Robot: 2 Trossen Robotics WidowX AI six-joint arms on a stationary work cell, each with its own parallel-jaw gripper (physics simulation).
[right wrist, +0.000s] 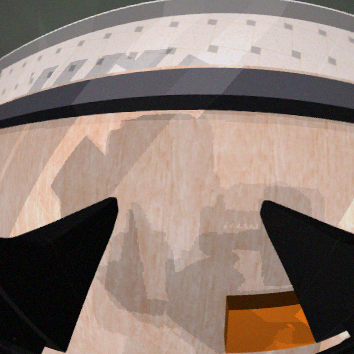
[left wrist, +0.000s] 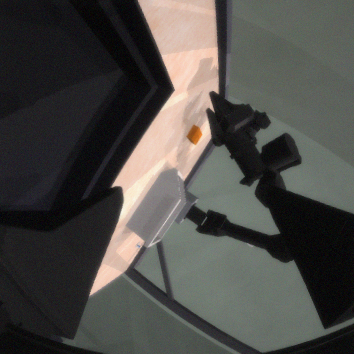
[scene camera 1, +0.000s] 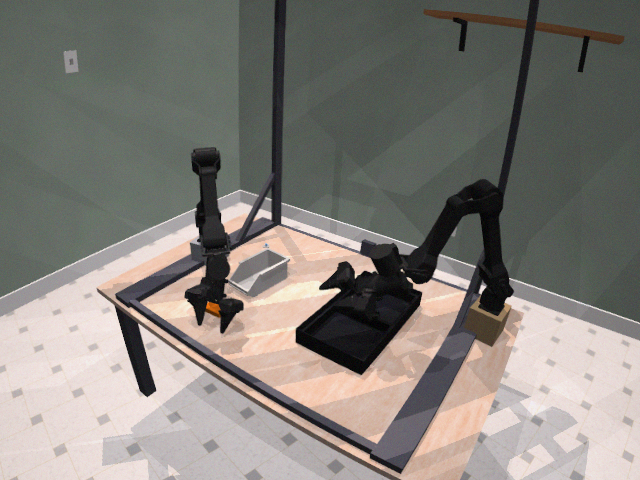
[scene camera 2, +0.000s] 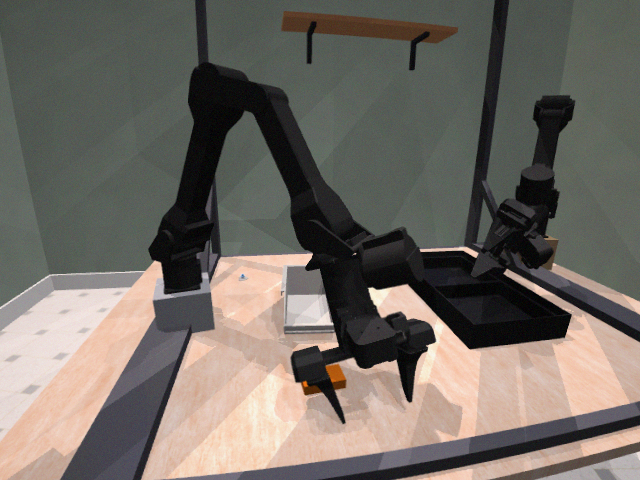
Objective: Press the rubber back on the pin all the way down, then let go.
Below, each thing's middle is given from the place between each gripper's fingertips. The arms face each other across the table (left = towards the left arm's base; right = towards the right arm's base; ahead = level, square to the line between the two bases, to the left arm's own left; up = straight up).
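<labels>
With the black tray (scene camera 2: 489, 311), my left hand is 10 cm past it, 8 cm to the right of it and 11 cm above it. There's a tan block (scene camera 1: 488, 327) that's 20 cm behind my left hand, 44 cm to the left of it and 8 cm below it. The grey bin (scene camera 2: 306, 311) is 29 cm to the right of that same left hand, 14 cm behind it and 9 cm below it, while the orange rubber block (right wrist: 278, 315) is 5 cm ahead of my left hand, 33 cm to the right of it and 12 cm below it.
I can see my right gripper 4 cm to the left of the orange rubber block and 9 cm past it. Counting from my right hand, the grey bin is 28 cm behind and 3 cm above, the black tray is 37 cm to the left, 23 cm behind and 2 cm above, and the tan block is 73 cm to the left, 34 cm behind and 4 cm above.
</labels>
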